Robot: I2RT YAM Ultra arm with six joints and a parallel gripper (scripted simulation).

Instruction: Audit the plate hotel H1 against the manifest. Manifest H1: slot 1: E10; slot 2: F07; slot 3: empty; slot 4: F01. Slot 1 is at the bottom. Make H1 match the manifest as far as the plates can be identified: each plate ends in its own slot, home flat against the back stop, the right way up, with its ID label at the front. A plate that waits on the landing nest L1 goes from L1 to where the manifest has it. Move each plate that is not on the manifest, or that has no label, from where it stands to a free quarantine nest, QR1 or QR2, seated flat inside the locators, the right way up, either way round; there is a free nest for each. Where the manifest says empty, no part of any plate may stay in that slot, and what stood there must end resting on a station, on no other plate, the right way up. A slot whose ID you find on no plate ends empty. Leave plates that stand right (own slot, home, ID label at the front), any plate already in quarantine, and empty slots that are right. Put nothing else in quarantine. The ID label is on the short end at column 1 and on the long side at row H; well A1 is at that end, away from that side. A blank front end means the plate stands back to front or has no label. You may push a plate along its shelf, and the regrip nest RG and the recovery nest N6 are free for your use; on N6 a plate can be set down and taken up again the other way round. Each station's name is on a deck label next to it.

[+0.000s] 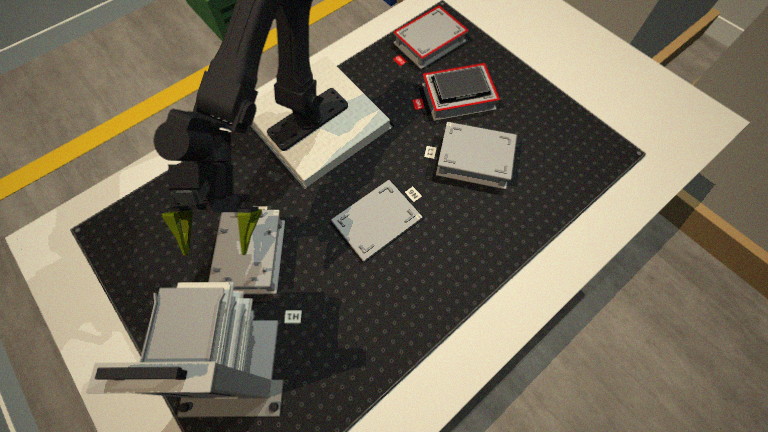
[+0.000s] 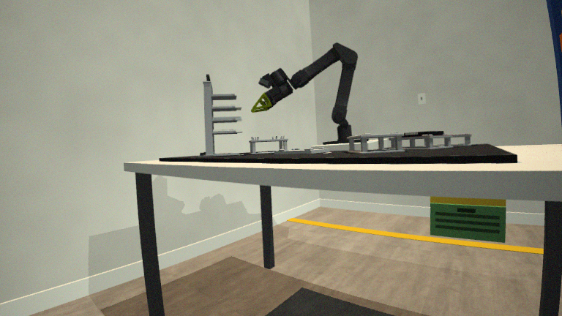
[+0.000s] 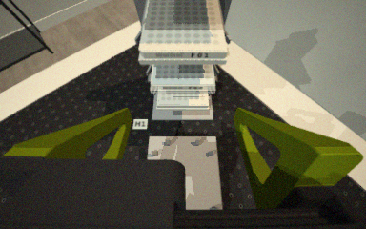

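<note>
My hand is 40 mm past the regrip nest, 40 mm to the right of it and 150 mm above it. Also, from my hand: H1 deck label: 120 mm ahead, 30 mm to the left, 200 mm below; then white well plate: 90 mm ahead, 80 mm to the right, 100 mm below; then plate hotel H1: 150 mm ahead, 130 mm to the right, 50 mm below.
</note>
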